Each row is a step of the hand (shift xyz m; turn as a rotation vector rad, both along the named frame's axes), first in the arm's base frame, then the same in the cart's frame.
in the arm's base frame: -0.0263 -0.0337 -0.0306 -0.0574 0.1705 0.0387
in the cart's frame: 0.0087 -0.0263 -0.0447 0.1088 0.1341 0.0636
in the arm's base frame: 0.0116 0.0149 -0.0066 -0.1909 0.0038 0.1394
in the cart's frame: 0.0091 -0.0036 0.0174 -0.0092 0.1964 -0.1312
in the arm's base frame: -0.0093 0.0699 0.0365 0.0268 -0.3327 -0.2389
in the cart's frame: 0.0255 0.0639 0.0396 -0.0722 -0.3455 -0.2096
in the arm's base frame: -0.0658 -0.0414 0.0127 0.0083 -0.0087 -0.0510
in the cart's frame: -0.0080 0.0214 -0.0754 0.0238 -0.0464 -0.0047
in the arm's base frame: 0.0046 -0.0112 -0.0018 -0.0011 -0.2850 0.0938
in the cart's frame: -0.0080 -0.0086 -0.0034 -0.2442 -0.0590 -0.1641
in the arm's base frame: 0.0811 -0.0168 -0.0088 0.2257 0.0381 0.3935
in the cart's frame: -0.0384 -0.0523 0.0523 -0.3211 0.2095 0.2454
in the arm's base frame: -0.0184 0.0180 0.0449 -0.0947 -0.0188 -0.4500
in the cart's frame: -0.0098 0.0508 0.0017 0.3164 -0.3047 -0.1374
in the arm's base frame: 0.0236 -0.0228 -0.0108 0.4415 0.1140 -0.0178
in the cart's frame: -0.0174 -0.0296 0.0033 -0.0954 -0.1677 0.4135
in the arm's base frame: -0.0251 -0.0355 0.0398 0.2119 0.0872 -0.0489
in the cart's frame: -0.0383 0.0256 -0.0368 0.0012 -0.0961 0.2137
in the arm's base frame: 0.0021 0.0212 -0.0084 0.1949 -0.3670 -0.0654
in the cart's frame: 0.0183 0.0024 0.0136 -0.2748 -0.3085 -0.0788
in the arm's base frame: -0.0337 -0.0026 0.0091 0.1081 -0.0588 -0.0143
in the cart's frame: 0.0062 0.0214 -0.0269 -0.0730 -0.0883 0.0472
